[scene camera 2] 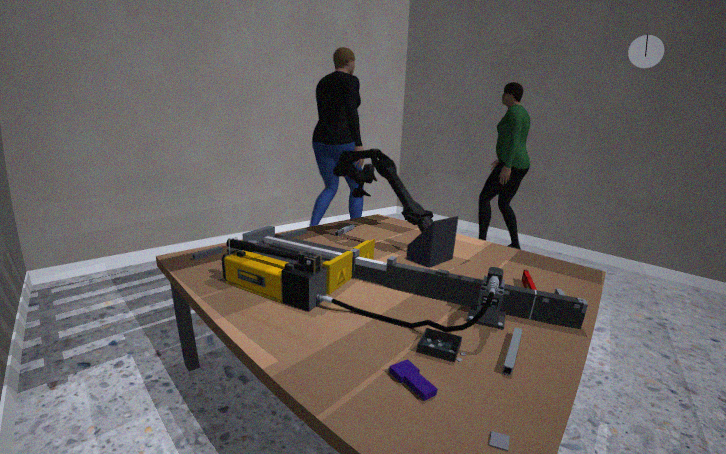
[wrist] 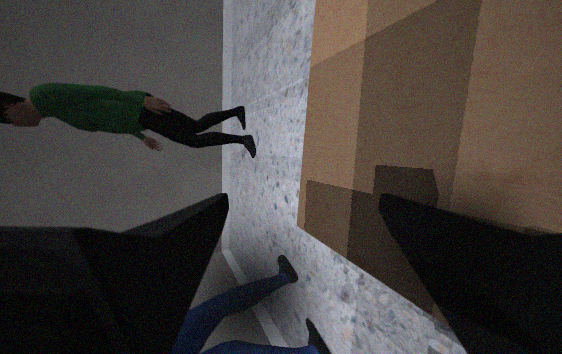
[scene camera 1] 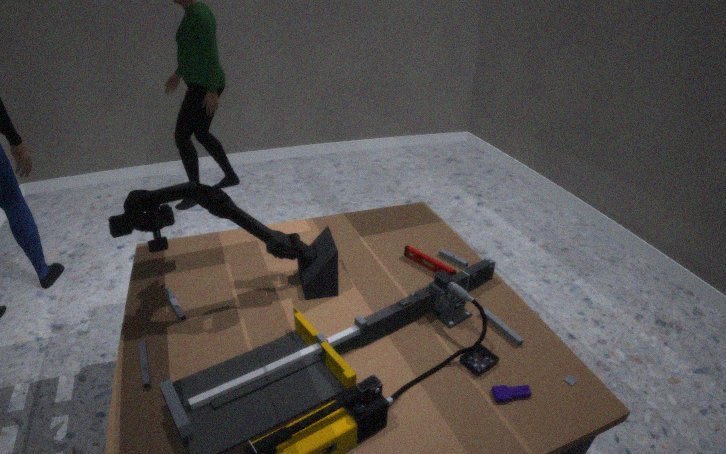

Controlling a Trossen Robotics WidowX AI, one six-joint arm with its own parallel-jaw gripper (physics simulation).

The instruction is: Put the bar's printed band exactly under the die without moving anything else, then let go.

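Frame: origin at the arm's base, x ahead, y left, z up, level; millimetres.
Where they show: gripper, between the fingertips: [scene camera 2: 373, 188] [wrist: 303, 200]; arm's base, origin of its link: [scene camera 2: 431, 233] [scene camera 1: 310, 257].
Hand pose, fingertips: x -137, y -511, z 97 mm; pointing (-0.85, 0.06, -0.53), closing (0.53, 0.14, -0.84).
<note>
Things, the pixels of their top centre, and the offset from my fingertips. "spot": a spot on its surface instead.
- long silver bar, a spot on its surface: [scene camera 1: 289, 362] spot: dz -131, dx +570, dy +407 mm
- black upright unit with a grey cylinder, centre of its top: [scene camera 2: 495, 272] [scene camera 1: 449, 279] dz -75, dx +367, dy +914 mm
- dark rail, a spot on its surface: [scene camera 1: 396, 313] [scene camera 2: 426, 274] spot: dz -129, dx +430, dy +730 mm
- red level, centre of its top: [scene camera 2: 531, 282] [scene camera 1: 429, 258] dz -157, dx +129, dy +938 mm
- purple block, centre of its top: [scene camera 2: 414, 376] [scene camera 1: 512, 391] dz -182, dx +742, dy +970 mm
- black tray, a spot on its surface: [scene camera 2: 439, 344] [scene camera 1: 476, 360] spot: dz -193, dx +603, dy +923 mm
A long silver bar [scene camera 1: 289, 362] [scene camera 2: 305, 247] lies along the dark machine bed and passes between the yellow guard plates [scene camera 1: 338, 364] [scene camera 2: 339, 271]. Its printed band cannot be made out clearly. A black upright unit with a grey cylinder [scene camera 1: 459, 291] [scene camera 2: 493, 284] stands at the dark rail [scene camera 1: 396, 313] [scene camera 2: 428, 283]; I cannot tell whether the die is on it. My gripper [scene camera 1: 158, 241] [scene camera 2: 361, 191] [wrist: 303, 200] is open and empty, high above the table's far left part, well away from the bar. In the wrist view, floor and table edge show between the fingers.
A red level [scene camera 1: 428, 259] [scene camera 2: 528, 279], a purple block [scene camera 1: 511, 393] [scene camera 2: 412, 379], a black tray [scene camera 1: 479, 359] [scene camera 2: 439, 344] and several loose grey pieces lie on the table. A black cable loops beside the rail. Two people stand behind the table.
</note>
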